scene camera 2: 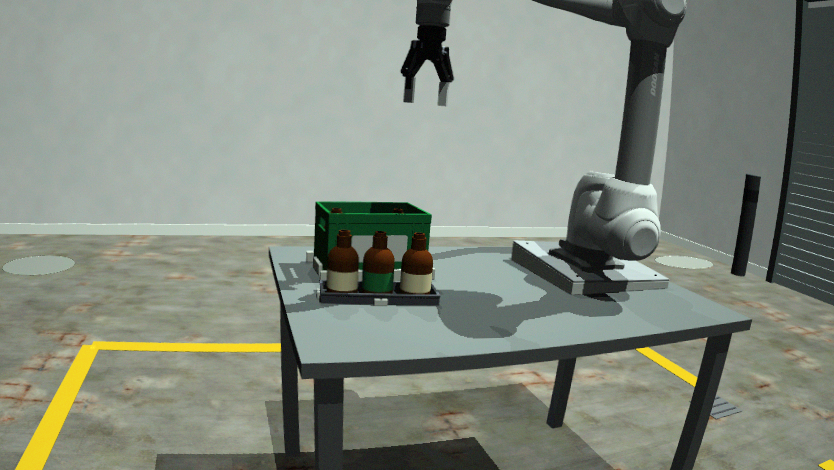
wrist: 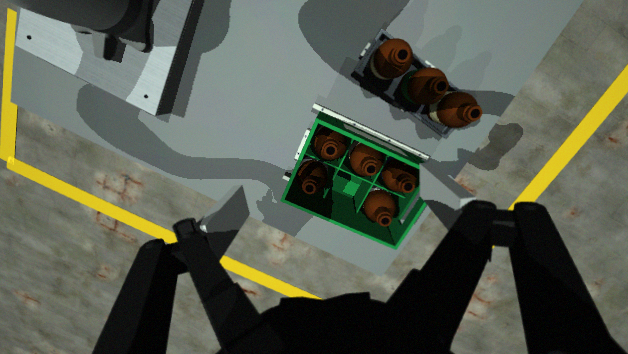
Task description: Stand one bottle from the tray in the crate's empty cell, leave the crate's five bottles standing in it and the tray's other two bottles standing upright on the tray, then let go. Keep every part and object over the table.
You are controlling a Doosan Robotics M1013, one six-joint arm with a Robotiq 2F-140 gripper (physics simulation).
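Where they show: gripper, fingertip midpoint: (scene camera 2: 426,104) (wrist: 329,190); arm's base, link origin: (scene camera 2: 586,260).
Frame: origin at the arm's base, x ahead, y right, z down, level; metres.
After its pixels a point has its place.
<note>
My gripper (scene camera 2: 426,100) @(y 0.116, x 0.529, z -0.417 m) (wrist: 329,190) @(y 0.116, x 0.529, z -0.417 m) is open and empty, pointing down high above the crate. The green crate (scene camera 2: 379,224) @(y 0.118, x 0.636, z -0.102 m) (wrist: 340,224) @(y 0.296, x 0.611, z -0.129 m) stands on the table. In the wrist view its five brown bottles stand in cells; the empty cell (wrist: 351,187) @(y 0.268, x 0.639, z 0.038 m) is the middle one of the row away from the tray. The dark tray (scene camera 2: 408,298) @(y -0.085, x 0.644, z 0.030 m) (wrist: 443,132) @(y 0.058, x 0.803, z 0.036 m) lies beside the crate's other long side. Three bottles stand upright on it in a row: a cream-labelled one (scene camera 2: 342,262) @(y -0.029, x 0.788, z -0.048 m) (wrist: 456,111) @(y 0.010, x 0.757, z -0.077 m), a green-labelled one (scene camera 2: 379,262) @(y -0.053, x 0.707, z -0.051 m) (wrist: 424,86) @(y -0.014, x 0.677, z -0.077 m) in the middle, and another cream-labelled one (scene camera 2: 416,262) @(y -0.078, x 0.626, z -0.053 m) (wrist: 391,57) @(y -0.039, x 0.593, z -0.103 m).
The robot base plate (scene camera 2: 636,280) @(y -0.181, x -0.043, z 0.015 m) (wrist: 50,45) @(y 0.138, x -0.151, z -0.006 m) is on the table (scene camera 2: 373,344) @(y -0.278, x 0.813, z 0.047 m) (wrist: 260,100) @(y 0.122, x 0.347, z 0.047 m), well apart from crate and tray. White brackets (scene camera 2: 380,301) (wrist: 367,131) stand along the tray and crate. The crate is near a table corner. Its walls rise around its bottles.
</note>
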